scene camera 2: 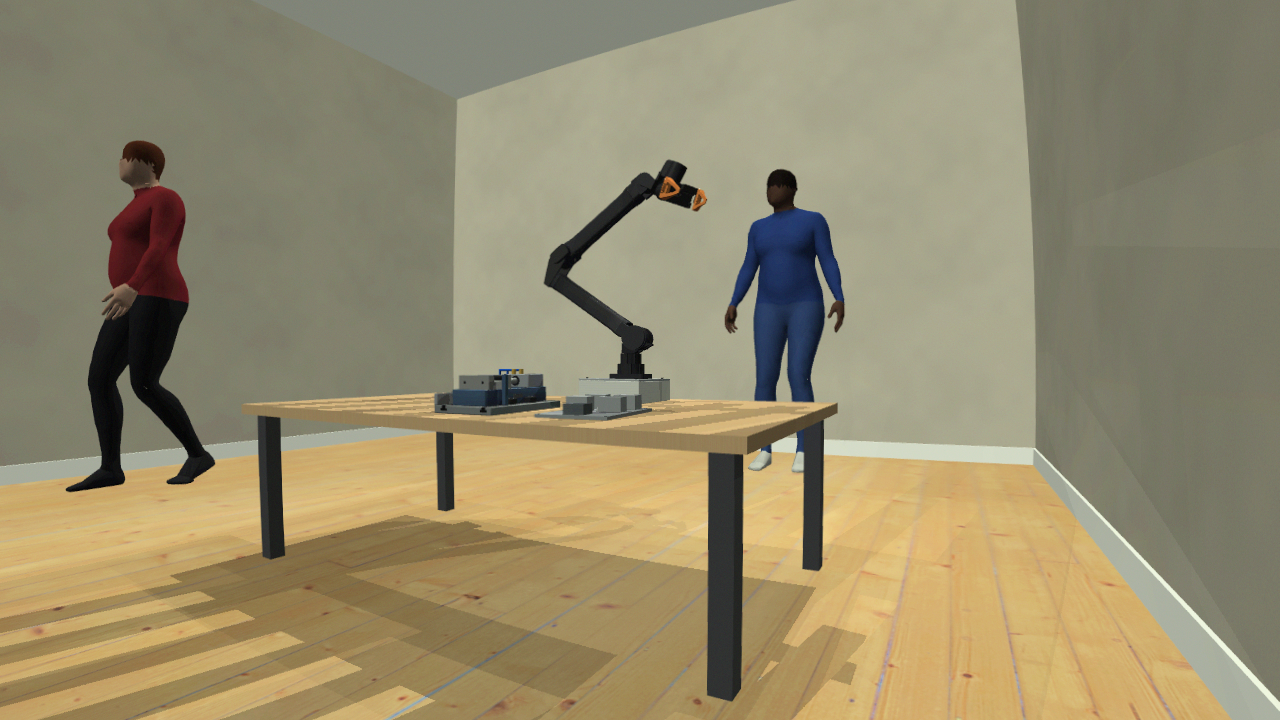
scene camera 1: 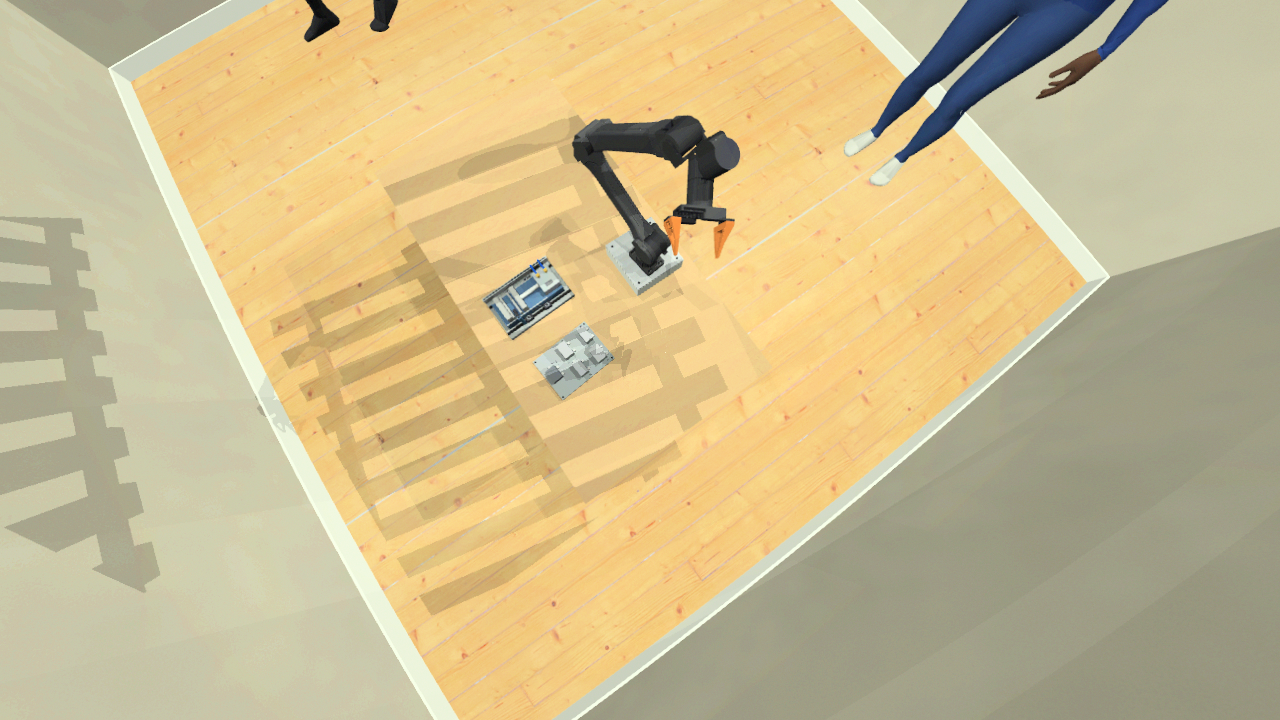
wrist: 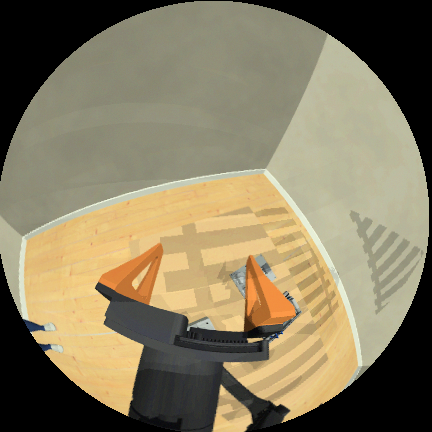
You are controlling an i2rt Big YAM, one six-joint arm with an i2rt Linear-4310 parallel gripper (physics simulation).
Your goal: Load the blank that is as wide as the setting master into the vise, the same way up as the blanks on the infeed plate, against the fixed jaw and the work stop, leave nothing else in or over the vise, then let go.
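Places are measured from the arm's base along level axes (x ahead, y left, z up), in metres.
Where they show: gripper, fingertip midpoint: point(scene camera 2: 692, 196) point(scene camera 1: 696, 257) point(wrist: 203, 253); arm's base at its link origin: point(scene camera 2: 630, 378) point(scene camera 1: 646, 259).
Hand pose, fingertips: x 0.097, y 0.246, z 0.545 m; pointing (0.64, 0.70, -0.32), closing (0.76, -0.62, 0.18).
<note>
Things, the pixels of their centre, and the offset from my fingertips.
- vise at the middle of its body: point(scene camera 2: 500, 391) point(scene camera 1: 527, 295) point(wrist: 280, 316) dx +0.342, dy -0.441, dz -0.570 m
- grey infeed plate at the middle of its body: point(scene camera 2: 596, 412) point(scene camera 1: 573, 360) point(wrist: 254, 276) dx +0.367, dy -0.139, dz -0.616 m
- light block at the middle of its body: point(scene camera 2: 580, 403) point(scene camera 1: 565, 350) dx +0.366, dy -0.183, dz -0.594 m
- darker block at the middle of its body: point(scene camera 2: 577, 408) point(scene camera 1: 554, 374) dx +0.457, dy -0.141, dz -0.599 m
The vise point(scene camera 1: 517, 304) point(scene camera 2: 474, 396), with a blue body and grey jaws, stands on a dark-edged base on the table. Pale parts show on it, with small blue and yellow parts at one end; which is the setting master I cannot tell. The grey infeed plate point(scene camera 1: 565, 389) point(scene camera 2: 595, 415) lies beside it, bearing several grey blocks; one light block point(scene camera 1: 565, 351) and one darker block point(scene camera 2: 577, 408) show. Their widths are too small to compare. My gripper point(scene camera 1: 697, 255) point(scene camera 2: 684, 194) point(wrist: 203, 253) is open and empty, high above the table, away from plate and vise. In the wrist view its right finger partly hides both.
The arm's pale base block point(scene camera 1: 619, 260) point(scene camera 2: 657, 389) point(wrist: 202, 325) stands on the table point(scene camera 2: 501, 431) near the vise and infeed plate. A person in blue point(scene camera 2: 785, 259) stands behind the table; a person in red point(scene camera 2: 150, 241) is at the left. Striped shadows cross table and floor.
</note>
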